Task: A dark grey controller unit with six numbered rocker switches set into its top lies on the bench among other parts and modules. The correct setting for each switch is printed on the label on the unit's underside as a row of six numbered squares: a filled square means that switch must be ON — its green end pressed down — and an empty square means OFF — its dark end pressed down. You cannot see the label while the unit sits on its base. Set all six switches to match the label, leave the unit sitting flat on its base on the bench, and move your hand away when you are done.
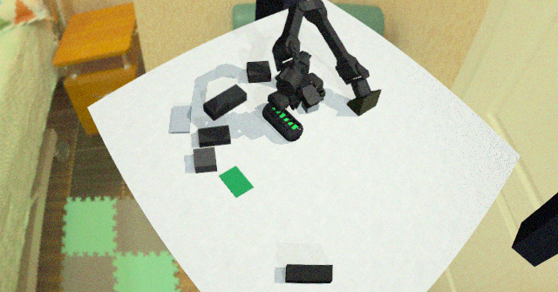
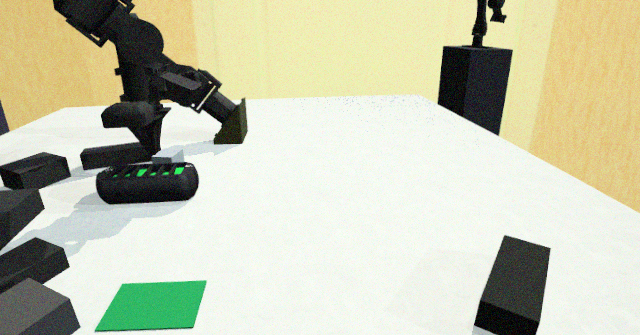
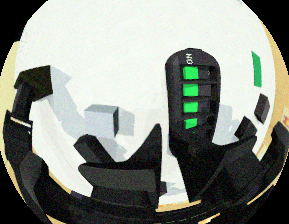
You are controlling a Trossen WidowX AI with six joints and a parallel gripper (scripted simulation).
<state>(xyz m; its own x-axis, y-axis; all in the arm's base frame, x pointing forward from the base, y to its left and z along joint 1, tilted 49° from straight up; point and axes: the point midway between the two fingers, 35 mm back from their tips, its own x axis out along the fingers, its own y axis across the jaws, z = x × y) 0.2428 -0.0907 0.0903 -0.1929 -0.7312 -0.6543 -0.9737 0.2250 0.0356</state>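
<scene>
My gripper tip is 90 mm past the small grey cube and 50 mm above it. The rest, counted from my gripper tip: green card: 300 mm ahead, 60 mm below, 40 mm to the left; then light grey plate: 280 mm ahead, 270 mm to the right, 60 mm below.
</scene>
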